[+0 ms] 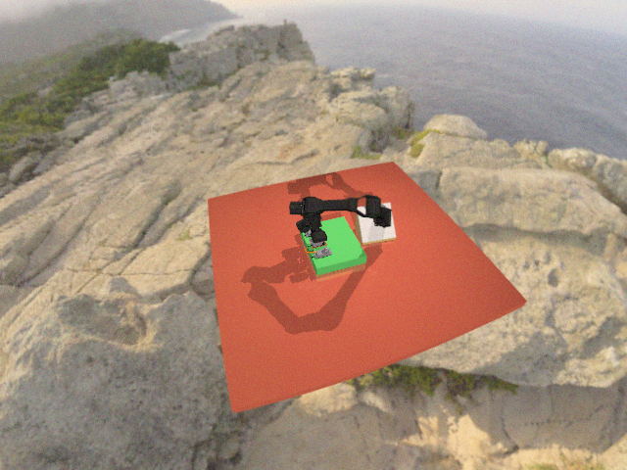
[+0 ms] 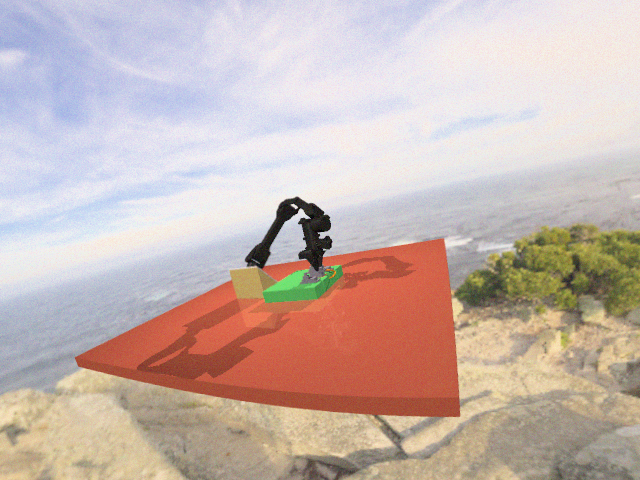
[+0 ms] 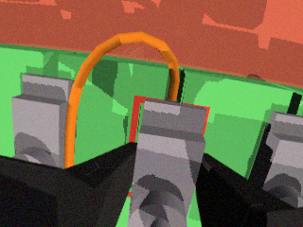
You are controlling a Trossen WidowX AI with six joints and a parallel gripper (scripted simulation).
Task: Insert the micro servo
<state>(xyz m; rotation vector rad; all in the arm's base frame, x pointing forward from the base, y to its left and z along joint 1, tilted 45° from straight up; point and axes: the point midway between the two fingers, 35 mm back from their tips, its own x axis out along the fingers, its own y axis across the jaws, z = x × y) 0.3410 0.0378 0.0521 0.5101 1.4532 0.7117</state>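
Right now the green deck is 120 mm behind my gripper tip, 50 mm below it and 10 mm to the right of it.
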